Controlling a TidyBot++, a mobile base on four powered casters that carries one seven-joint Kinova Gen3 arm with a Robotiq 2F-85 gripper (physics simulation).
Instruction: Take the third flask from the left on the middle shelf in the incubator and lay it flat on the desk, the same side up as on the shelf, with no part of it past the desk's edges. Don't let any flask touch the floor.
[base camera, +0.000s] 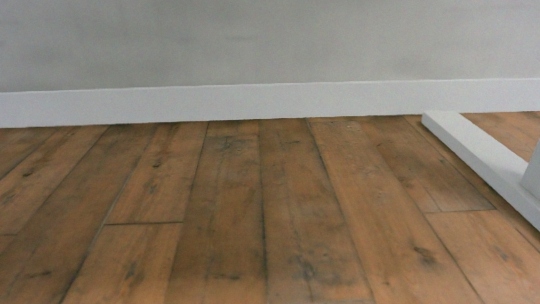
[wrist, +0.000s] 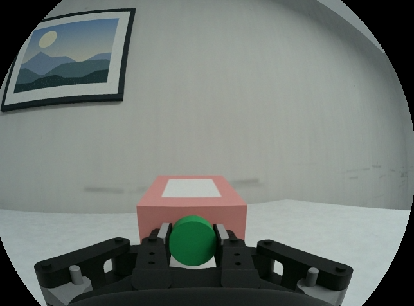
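Frame: origin at the arm's base, x right, y back, z down, level; centimetres.
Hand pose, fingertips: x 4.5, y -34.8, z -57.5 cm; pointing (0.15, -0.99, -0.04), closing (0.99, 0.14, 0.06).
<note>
After its pixels a point has its place.
A flask with a pink body (wrist: 192, 199), a white patch on its upper face and a green round cap shows at the lower middle of the wrist view. My gripper (wrist: 192, 235) is shut on the flask's green cap, one finger on each side. The flask's body points away from me and looks level, white patch up. The white desk (wrist: 345, 227) stretches behind and to both sides of the flask in the wrist view. The gap between the flask's underside and the desk top is hidden.
A grey wall (wrist: 240, 115) with a framed picture (wrist: 65, 57) stands behind the desk. In the base camera view, a white desk foot (base camera: 480, 157) {x 36.0, y -63.0, z 36.2 cm} lies on the wooden floor (base camera: 225, 200) {x -10.3, y -53.3, z 39.6 cm} at the right, and a white baseboard (base camera: 200, 104) {x -21.7, y -85.7, z 35.2 cm} runs along the wall.
</note>
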